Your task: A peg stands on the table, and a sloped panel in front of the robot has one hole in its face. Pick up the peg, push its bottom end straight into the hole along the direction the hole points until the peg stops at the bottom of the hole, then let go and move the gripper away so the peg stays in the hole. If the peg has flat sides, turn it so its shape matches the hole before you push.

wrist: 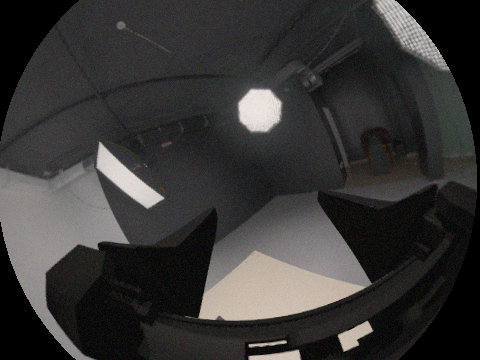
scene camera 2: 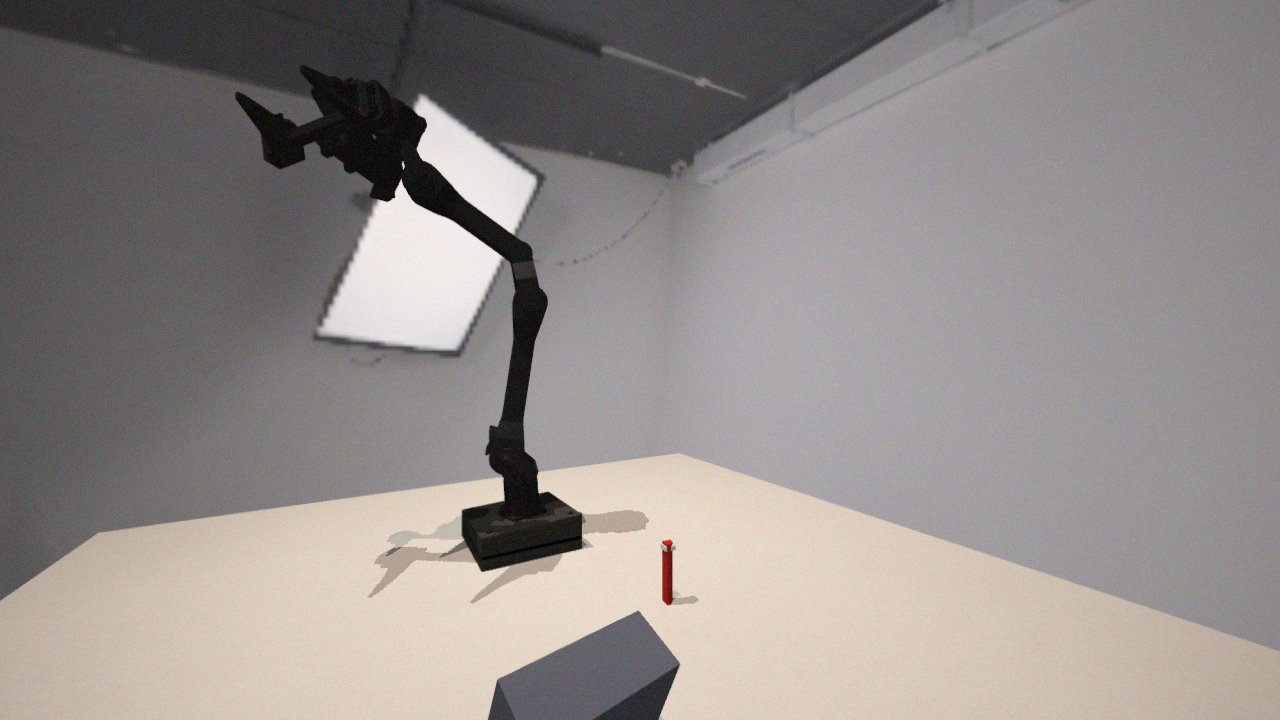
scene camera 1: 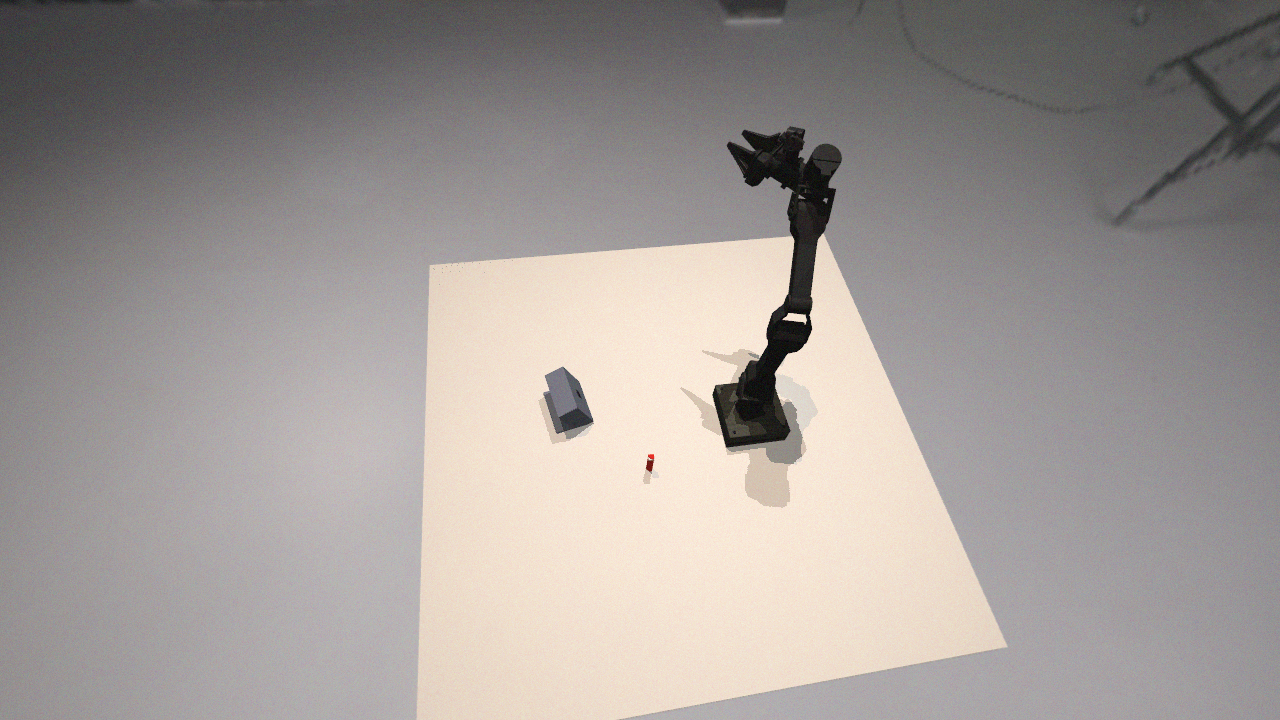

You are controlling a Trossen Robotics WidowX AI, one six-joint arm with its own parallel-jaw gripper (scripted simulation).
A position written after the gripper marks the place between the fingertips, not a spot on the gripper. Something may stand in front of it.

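Observation:
There's a thin red peg (scene camera 2: 667,546), though in the wrist view the peg is out of frame, and there's a grey sloped panel (scene camera 1: 562,385) as well. The gripper (scene camera 2: 268,81) is open with nothing in it, and you'd also see the gripper (scene camera 1: 735,137) from that camera and the same gripper (wrist: 268,204) from the wrist.

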